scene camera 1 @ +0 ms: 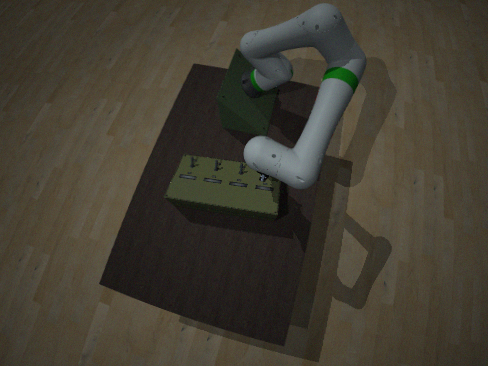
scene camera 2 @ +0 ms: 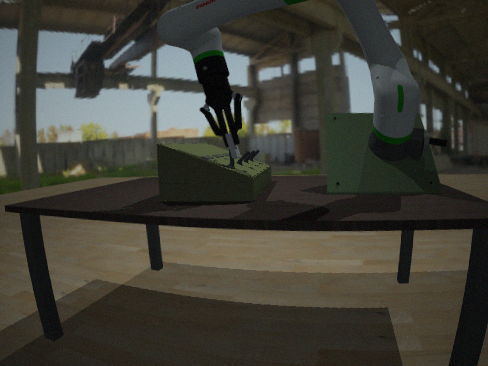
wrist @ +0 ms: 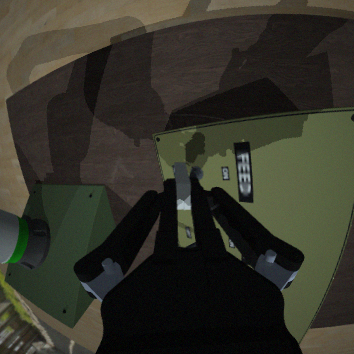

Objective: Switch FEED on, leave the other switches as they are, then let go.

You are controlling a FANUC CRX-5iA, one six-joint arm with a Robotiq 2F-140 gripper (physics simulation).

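Frame: origin at the arm's base, x ahead, y left, z up, level; centimetres.
Seen in the pictures: gripper, fingertip midpoint: [scene camera 2: 236,158] [wrist: 179,171]; arm's base, origin of the base link: [scene camera 1: 251,85] [scene camera 2: 390,144] [wrist: 34,243].
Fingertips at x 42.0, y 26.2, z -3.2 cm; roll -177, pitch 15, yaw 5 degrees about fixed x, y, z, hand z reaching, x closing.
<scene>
Pixels of each thing's middle, then the offset from my fingertips to it. "*": a spot on its surface instead. Level surfaces: height alone.
- olive sloped switch box, body centre: [wrist: 245,250] [scene camera 2: 222,171] [scene camera 1: 226,186] dy -16.4, dx +13.0, dz -5.0 cm
- FEED label, body centre: [wrist: 243,173] [scene camera 1: 264,188] dy +1.0, dx +8.6, dz +0.4 cm
- FEED switch lever, surface spot: [wrist: 195,173] [scene camera 2: 230,160] * dy -0.1, dx +2.2, dz -0.6 cm
- dark table, its level: dz -10.9 cm
The olive sloped switch box [scene camera 1: 220,196] [scene camera 2: 200,182] [wrist: 285,210] stands on the table. The FEED label [scene camera 1: 264,188] [wrist: 243,172] and a small ON label [wrist: 225,173] are beside the FEED switch lever [scene camera 2: 232,163] [wrist: 196,173]. In scene camera 2 this lever stands more upright than the others, which lean right, away from the labels. My gripper [scene camera 1: 263,177] [scene camera 2: 233,149] [wrist: 179,171] is shut and empty. Its fingertips are close beside the FEED lever, on the side away from the ON label; contact cannot be told. In scene camera 1 they mostly cover that lever.
Three other levers stand in the row, among them the far left one [scene camera 1: 192,162] and the one next to FEED [scene camera 1: 242,168]. A green sloped panel [scene camera 1: 240,112] [scene camera 2: 350,165] [wrist: 75,215] stands near the arm's base on the dark table [scene camera 1: 200,280] [scene camera 2: 100,200] [wrist: 120,85].
</scene>
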